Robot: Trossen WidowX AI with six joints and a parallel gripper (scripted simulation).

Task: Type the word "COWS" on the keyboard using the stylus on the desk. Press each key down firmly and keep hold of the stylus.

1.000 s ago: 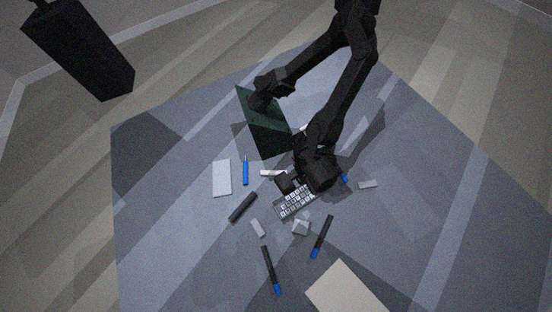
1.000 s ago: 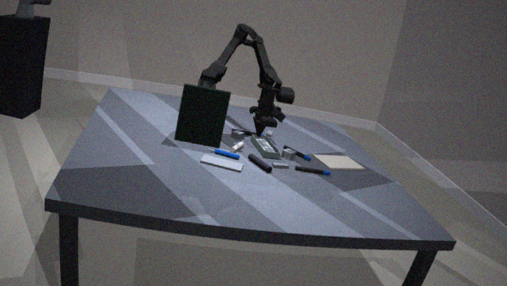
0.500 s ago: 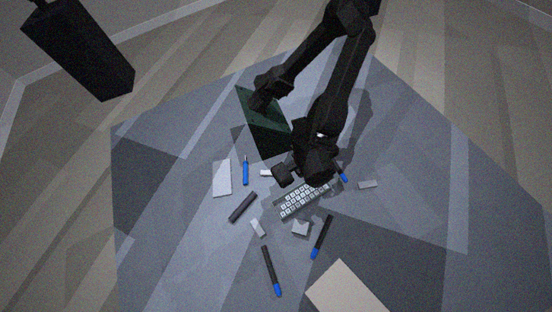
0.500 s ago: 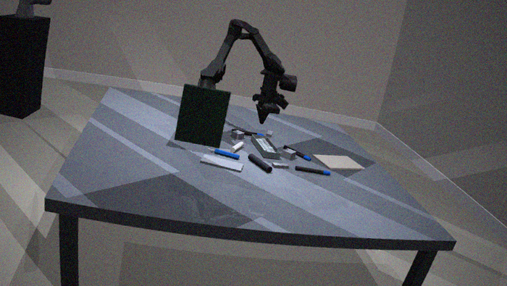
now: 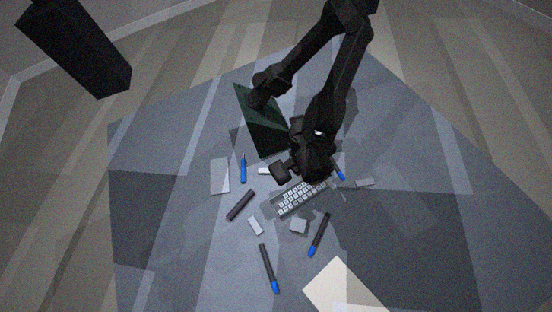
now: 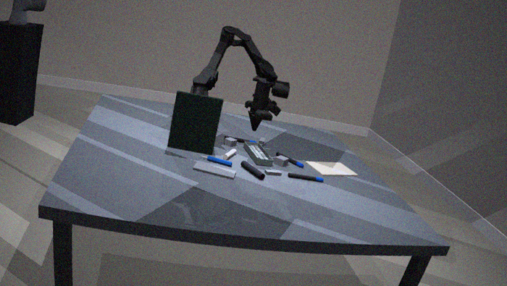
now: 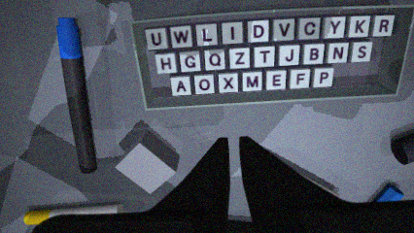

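Right now my gripper tip is 150 mm past the blue stylus, 180 mm to the left of it and 90 mm above it. From my gripper tip the other things lie so: J key: 40 mm ahead, 40 mm to the right, 80 mm below; B key: 40 mm ahead, 60 mm to the right, 80 mm below; dark cylinder: 10 mm ahead, 220 mm to the right, 80 mm below.
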